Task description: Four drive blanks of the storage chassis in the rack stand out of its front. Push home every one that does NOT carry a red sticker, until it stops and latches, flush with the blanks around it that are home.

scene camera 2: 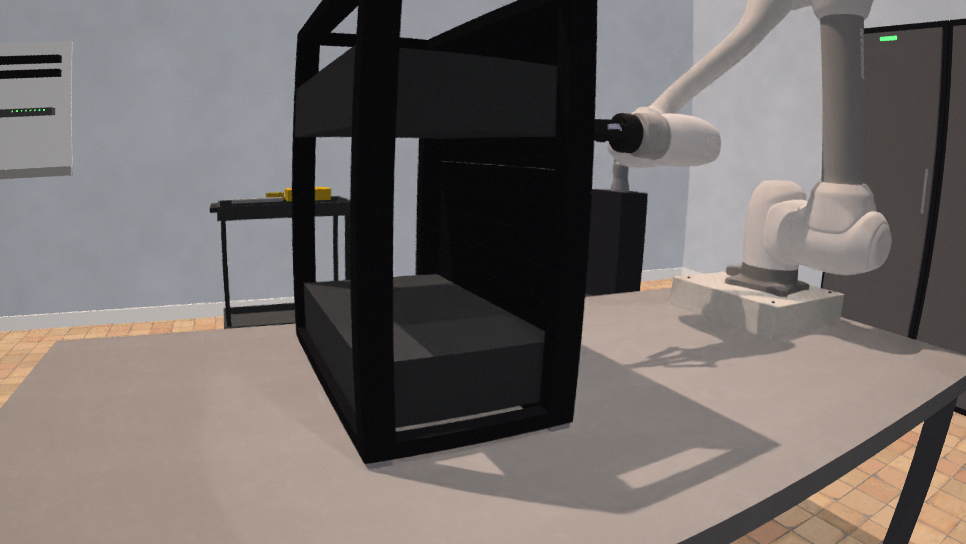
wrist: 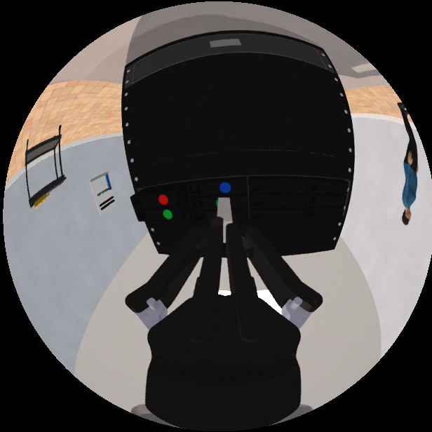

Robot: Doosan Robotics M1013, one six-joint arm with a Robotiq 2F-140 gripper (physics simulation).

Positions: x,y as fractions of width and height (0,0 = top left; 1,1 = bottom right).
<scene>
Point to a black rack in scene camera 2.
At 0.51,0.59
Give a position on a black rack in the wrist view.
0.53,0.21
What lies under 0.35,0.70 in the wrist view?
My gripper.
</scene>
